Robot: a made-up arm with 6 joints. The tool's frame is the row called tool. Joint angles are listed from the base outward. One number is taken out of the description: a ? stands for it. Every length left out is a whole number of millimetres.
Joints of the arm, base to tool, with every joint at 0 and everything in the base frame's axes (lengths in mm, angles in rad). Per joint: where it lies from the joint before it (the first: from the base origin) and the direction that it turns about. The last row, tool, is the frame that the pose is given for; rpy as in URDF.
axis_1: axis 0 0 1 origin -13 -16 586
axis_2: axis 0 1 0 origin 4 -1 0
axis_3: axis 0 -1 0 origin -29 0 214
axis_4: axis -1 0 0 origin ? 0 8
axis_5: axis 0 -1 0 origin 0 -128 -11
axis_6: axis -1 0 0 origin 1 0 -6
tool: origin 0 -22 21 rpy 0.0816 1.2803 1.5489
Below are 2 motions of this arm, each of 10 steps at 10 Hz.
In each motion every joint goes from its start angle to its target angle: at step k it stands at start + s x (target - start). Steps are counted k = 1, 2, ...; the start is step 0. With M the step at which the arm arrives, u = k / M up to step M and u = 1 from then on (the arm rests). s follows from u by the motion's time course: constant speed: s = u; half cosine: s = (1 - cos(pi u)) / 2; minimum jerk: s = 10 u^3 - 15 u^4 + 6 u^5.
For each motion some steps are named. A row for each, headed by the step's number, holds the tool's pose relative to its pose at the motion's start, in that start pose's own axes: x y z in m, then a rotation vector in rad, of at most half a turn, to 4 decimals.
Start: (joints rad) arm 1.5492 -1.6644 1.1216 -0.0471 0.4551 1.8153
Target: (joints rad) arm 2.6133 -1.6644 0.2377 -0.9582 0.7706 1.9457
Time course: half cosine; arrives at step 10
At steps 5, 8, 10:
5: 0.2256 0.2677 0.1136 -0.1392 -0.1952 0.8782
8: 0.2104 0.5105 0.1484 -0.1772 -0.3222 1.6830
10: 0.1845 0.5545 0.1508 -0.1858 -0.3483 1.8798

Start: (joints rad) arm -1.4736 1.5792 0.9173 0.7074 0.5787 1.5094
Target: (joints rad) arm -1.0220 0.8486 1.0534 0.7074 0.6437 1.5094
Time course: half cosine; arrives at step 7
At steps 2, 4, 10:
2: -0.0196 -0.0342 -0.1014 0.1768 0.0636 -0.0532
4: -0.0881 -0.0463 -0.3327 0.5895 0.1591 -0.1699
10: -0.1533 0.0244 -0.5255 0.9820 0.1874 -0.2635

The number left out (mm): 419
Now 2 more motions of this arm.
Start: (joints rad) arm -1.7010 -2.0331 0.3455 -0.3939 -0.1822 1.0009
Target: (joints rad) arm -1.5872 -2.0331 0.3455 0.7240 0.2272 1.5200
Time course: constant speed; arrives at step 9
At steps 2, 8, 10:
2: -0.0212 0.0077 -0.0218 0.0997 0.3370 -0.0696
8: -0.0805 0.0276 -0.0505 0.3170 1.3651 -0.2801
10: -0.0884 0.0298 -0.0510 0.3397 1.5369 -0.3191

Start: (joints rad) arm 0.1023 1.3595 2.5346 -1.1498 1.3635 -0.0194
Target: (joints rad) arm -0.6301 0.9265 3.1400 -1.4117 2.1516 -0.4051
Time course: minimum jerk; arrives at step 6
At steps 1, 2, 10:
1: 0.0066 -0.0168 0.0122 -0.0351 -0.0445 -0.0384
2: 0.0354 -0.0891 0.0822 -0.2061 -0.2756 -0.2044
10: 0.0914 -0.1241 0.4817 -0.7553 -1.4971 -0.4948

